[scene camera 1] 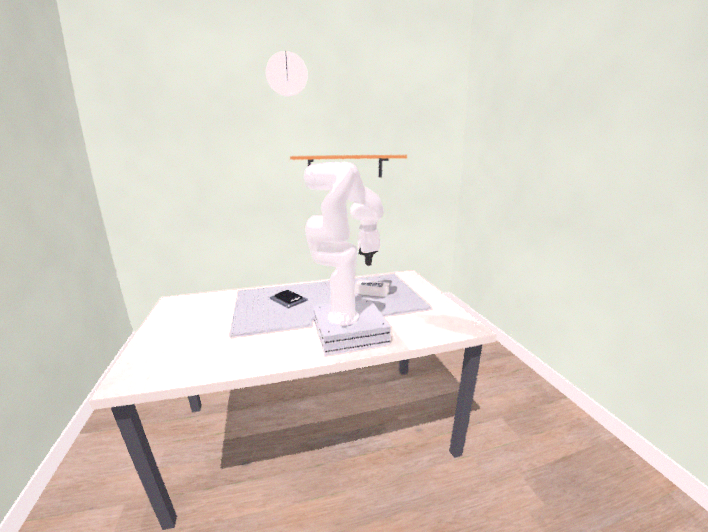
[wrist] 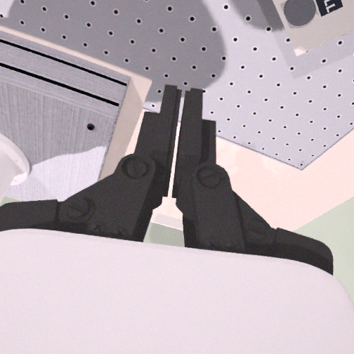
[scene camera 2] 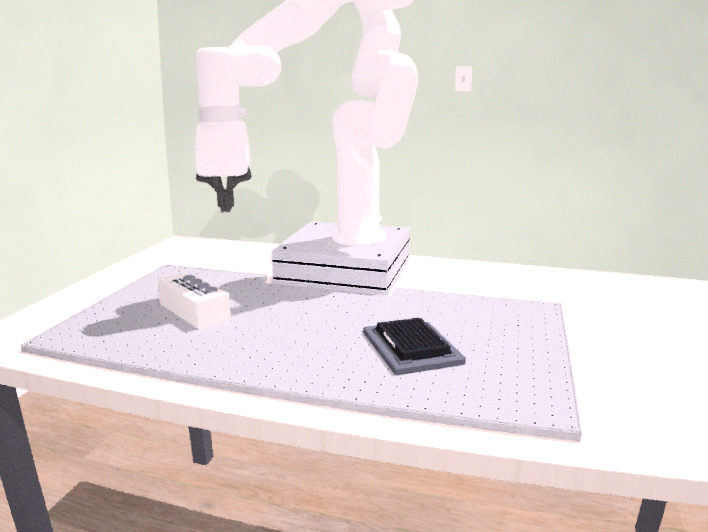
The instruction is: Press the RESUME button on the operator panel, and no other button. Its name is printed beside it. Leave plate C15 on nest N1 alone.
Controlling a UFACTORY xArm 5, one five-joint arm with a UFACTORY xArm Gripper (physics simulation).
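Where they show: gripper, fingertip midpoint: [scene camera 1: 368,264] [scene camera 2: 226,210]; arm's base at its link origin: [scene camera 1: 343,317] [scene camera 2: 358,237].
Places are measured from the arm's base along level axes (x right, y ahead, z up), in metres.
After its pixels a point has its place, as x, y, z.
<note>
The operator panel [scene camera 1: 373,289] @[0.188, 0.346, -0.038] [scene camera 2: 207,310] @[0.117, 0.428, -0.041] [wrist: 320,30] is a pale box with a row of dark round buttons on top. In the wrist view one corner shows at the top right, with a grey button [wrist: 300,11] beside a label ending in "LL". The RESUME name cannot be read in any view. My gripper [scene camera 1: 368,263] @[0.152, 0.301, 0.115] [scene camera 2: 226,210] @[0.152, 0.301, 0.115] [wrist: 180,112] is shut and empty, pointing down, well above the board and apart from the panel. Plate C15 [scene camera 1: 288,296] @[-0.248, 0.343, -0.048] [scene camera 2: 413,337] @[-0.256, 0.367, -0.049], black, sits on the dark grey nest N1 [scene camera 1: 290,306] @[-0.234, 0.265, -0.066] [scene camera 2: 426,366] @[-0.297, 0.426, -0.065].
The perforated board [scene camera 1: 251,320] @[-0.404, 0.164, -0.075] [scene camera 2: 297,366] @[-0.106, 0.495, -0.073] [wrist: 280,125] lies on the white table [scene camera 1: 171,354] @[-0.676, -0.054, -0.086] [scene camera 2: 641,366] @[-0.627, 0.253, -0.086] and bears the panel and nest. The robot's layered base block [scene camera 1: 357,338] @[0.042, -0.113, -0.030] [scene camera 2: 331,275] @[0.001, 0.145, -0.047] [wrist: 60,120] stands at the board's edge. An orange shelf [scene camera 1: 347,156] is on the wall.
</note>
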